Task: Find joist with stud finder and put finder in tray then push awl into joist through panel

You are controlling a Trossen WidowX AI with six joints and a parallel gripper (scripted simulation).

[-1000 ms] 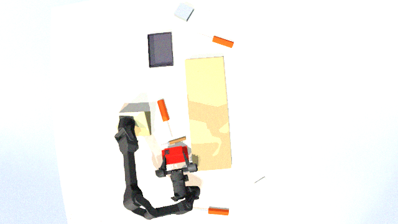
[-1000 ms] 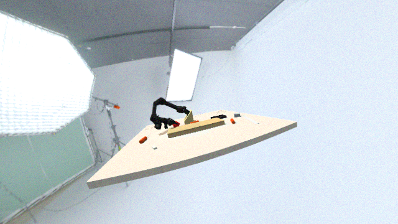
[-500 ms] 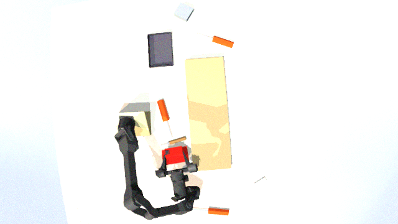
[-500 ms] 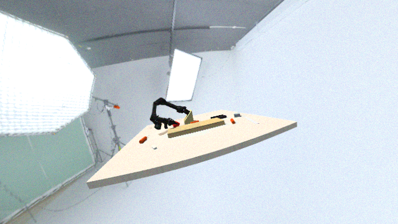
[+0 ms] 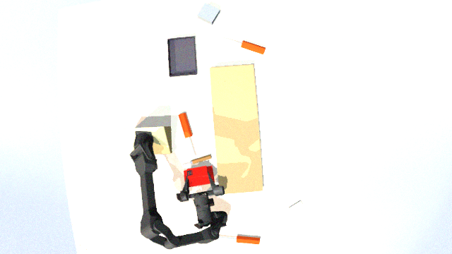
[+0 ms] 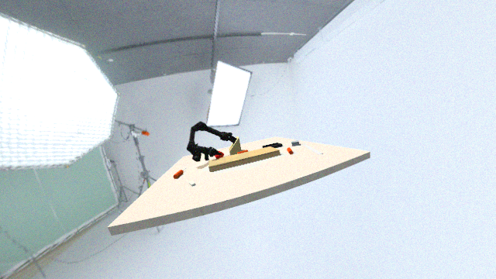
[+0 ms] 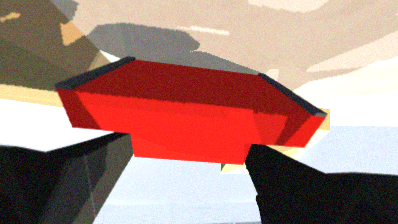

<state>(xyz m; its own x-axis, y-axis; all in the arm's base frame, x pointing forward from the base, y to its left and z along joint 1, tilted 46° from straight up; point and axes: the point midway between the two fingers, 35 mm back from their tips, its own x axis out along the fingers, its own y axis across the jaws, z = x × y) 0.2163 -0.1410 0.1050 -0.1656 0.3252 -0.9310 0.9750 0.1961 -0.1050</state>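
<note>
The red stud finder lies 1 cm behind my gripper tip. From my gripper tip the other things lie so: dark grey tray: 48 cm to the left, 9 cm behind, 5 cm below; pale grey block: 67 cm to the left, 4 cm below, 2 cm ahead; awl: 5 cm below, 4 cm to the left, 2 cm behind.
</note>
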